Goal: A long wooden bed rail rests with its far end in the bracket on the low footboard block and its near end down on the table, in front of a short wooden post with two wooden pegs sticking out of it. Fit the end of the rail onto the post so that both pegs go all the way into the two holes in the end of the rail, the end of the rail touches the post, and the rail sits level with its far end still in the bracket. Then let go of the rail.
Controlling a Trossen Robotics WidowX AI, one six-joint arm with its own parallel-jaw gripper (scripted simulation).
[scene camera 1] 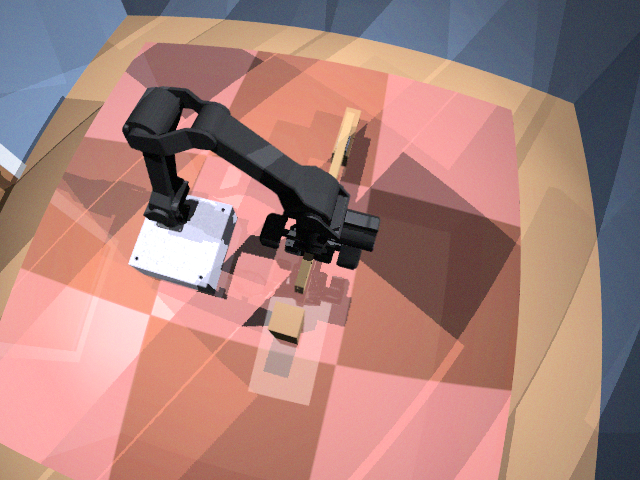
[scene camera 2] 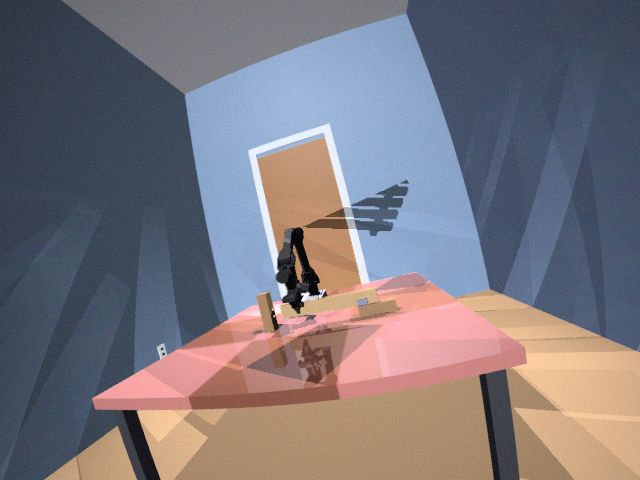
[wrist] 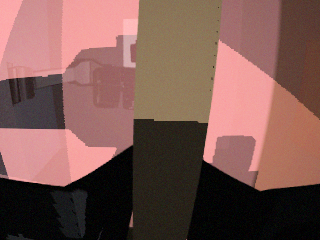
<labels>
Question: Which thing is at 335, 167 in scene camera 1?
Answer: A wooden rail.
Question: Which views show the wooden rail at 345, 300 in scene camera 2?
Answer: Scene camera 1, scene camera 2 and the wrist view: all of them.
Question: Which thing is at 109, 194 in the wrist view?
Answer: My gripper.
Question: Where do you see a wooden post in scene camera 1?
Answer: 286, 323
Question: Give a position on a wooden rail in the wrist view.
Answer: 176, 55
</labels>
